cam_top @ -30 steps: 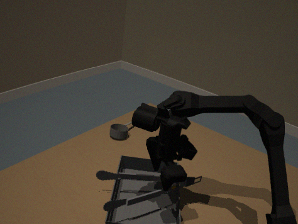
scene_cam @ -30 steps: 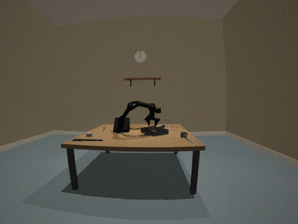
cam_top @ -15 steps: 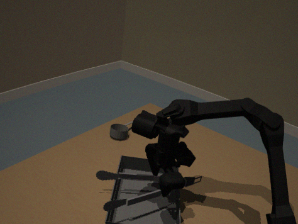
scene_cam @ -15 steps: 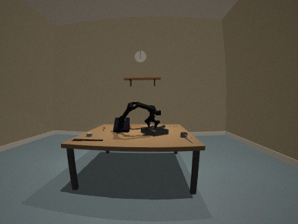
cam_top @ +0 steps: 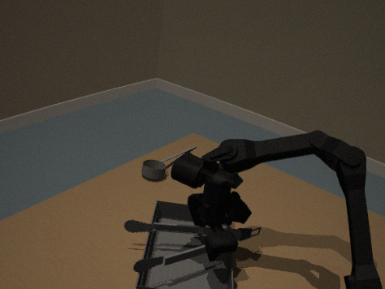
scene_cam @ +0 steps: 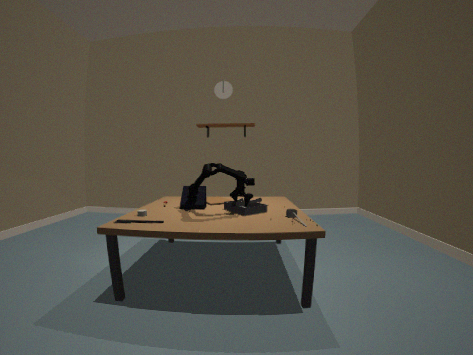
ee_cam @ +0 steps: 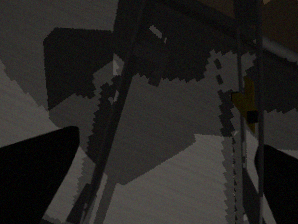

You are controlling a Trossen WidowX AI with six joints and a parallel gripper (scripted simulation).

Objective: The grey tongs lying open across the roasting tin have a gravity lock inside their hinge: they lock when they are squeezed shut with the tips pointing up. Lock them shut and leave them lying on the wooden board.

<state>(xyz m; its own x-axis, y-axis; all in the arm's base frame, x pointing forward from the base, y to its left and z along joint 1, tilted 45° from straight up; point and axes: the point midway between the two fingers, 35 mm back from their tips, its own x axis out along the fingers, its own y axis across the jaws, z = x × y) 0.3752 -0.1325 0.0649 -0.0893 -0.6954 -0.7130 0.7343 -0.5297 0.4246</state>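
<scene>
Right now the grey roasting tin is 3 cm to the left of my gripper tip, 3 cm ahead of it and 1 cm below it. Also, from my gripper tip: wooden board 49 cm to the left, 20 cm behind, 3 cm below; small white cylinder 72 cm behind, 12 cm to the right, 2 cm below; yellow piece 4 cm behind, 3 cm above, 1 cm to the right.
</scene>
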